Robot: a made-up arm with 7 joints. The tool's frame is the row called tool. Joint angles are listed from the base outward.
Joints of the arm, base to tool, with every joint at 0 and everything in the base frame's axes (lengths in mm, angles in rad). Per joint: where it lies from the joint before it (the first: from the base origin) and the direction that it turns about. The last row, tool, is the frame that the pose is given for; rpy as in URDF.
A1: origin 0 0 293 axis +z
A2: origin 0 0 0 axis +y
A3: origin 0 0 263 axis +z
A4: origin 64 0 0 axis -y
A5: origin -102 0 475 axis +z
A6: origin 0 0 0 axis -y
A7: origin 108 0 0 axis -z
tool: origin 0 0 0 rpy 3.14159 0 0
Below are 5 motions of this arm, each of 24 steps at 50 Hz.
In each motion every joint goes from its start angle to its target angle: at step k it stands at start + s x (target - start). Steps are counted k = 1, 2, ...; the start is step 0. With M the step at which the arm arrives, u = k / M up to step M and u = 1 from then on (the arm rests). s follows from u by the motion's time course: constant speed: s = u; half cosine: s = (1 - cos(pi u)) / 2; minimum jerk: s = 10 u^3 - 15 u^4 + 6 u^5.
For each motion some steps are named. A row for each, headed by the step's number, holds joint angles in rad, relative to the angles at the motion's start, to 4 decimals.
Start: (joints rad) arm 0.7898 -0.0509 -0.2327 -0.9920 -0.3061 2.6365 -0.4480
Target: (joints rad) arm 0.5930 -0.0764 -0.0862 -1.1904 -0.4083 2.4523 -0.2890
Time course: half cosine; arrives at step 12
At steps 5, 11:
5: -0.0729 -0.0095 0.0543 -0.0735 -0.0379 -0.0683 0.0589
11: -0.1934 -0.0251 0.1440 -0.1950 -0.1005 -0.1811 0.1563

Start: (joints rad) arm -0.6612 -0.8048 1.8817 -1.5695 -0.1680 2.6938 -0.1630
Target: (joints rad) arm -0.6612 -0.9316 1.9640 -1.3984 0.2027 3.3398 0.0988
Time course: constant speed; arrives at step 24
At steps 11, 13, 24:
11: 0.0000 -0.0581 0.0377 0.0784 0.1699 0.2961 0.1200
13: 0.0000 -0.0687 0.0446 0.0927 0.2008 0.3499 0.1418
24: 0.0000 -0.1268 0.0823 0.1711 0.3707 0.6460 0.2618

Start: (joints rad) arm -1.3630 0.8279 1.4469 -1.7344 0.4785 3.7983 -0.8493
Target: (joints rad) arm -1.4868 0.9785 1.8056 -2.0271 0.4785 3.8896 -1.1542
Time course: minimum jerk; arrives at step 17
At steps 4, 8, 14, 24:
4: -0.0110 0.0133 0.0318 -0.0259 0.0000 0.0081 -0.0270
8: -0.0551 0.0670 0.1596 -0.1302 0.0000 0.0406 -0.1357
14: -0.1187 0.1444 0.3438 -0.2806 0.0000 0.0875 -0.2923
24: -0.1238 0.1506 0.3587 -0.2927 0.0000 0.0913 -0.3049

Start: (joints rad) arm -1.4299 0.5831 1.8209 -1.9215 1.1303 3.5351 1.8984
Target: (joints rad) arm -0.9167 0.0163 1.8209 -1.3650 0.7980 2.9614 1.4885
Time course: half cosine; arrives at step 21
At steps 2, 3, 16, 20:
2: 0.0114 -0.0126 0.0000 0.0124 -0.0074 -0.0127 -0.0091
3: 0.0254 -0.0281 0.0000 0.0276 -0.0165 -0.0284 -0.0203
16: 0.4447 -0.4911 0.0000 0.4822 -0.2879 -0.4971 -0.3552
20: 0.5103 -0.5636 0.0000 0.5534 -0.3304 -0.5705 -0.4076

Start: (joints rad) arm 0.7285 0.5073 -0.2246 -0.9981 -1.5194 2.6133 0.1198
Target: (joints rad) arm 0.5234 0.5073 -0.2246 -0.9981 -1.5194 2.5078 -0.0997
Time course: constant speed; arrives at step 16
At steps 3, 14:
3: -0.0385 0.0000 0.0000 0.0000 0.0000 -0.0198 -0.0412
14: -0.1795 0.0000 0.0000 0.0000 0.0000 -0.0923 -0.1921

